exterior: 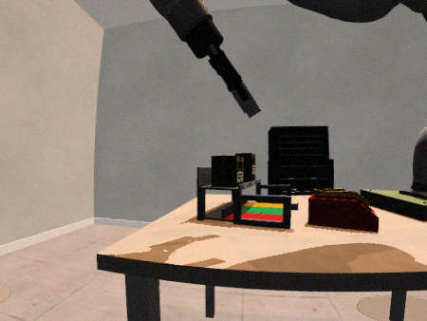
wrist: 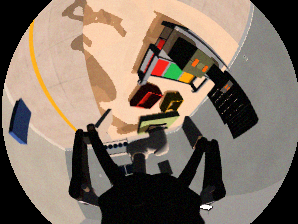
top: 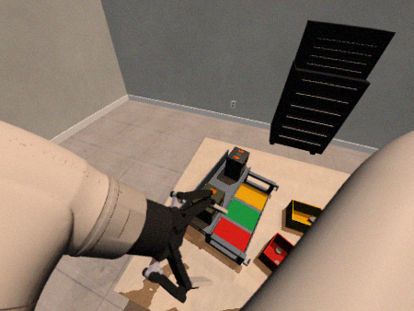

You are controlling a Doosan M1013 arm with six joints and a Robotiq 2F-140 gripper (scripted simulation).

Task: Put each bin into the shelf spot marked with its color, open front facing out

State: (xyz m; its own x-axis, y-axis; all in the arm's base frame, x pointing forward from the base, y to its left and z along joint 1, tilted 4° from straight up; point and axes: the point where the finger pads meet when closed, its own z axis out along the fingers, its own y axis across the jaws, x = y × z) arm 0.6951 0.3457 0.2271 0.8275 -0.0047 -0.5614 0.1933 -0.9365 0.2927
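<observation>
My hand is 260 mm above the red bin, 250 mm past it and 140 mm to the left of it. Round my hand: yellow bin (350 mm to the right, 320 mm behind, 260 mm below); then dark box (390 mm to the right, 140 mm below, 50 mm ahead).
</observation>
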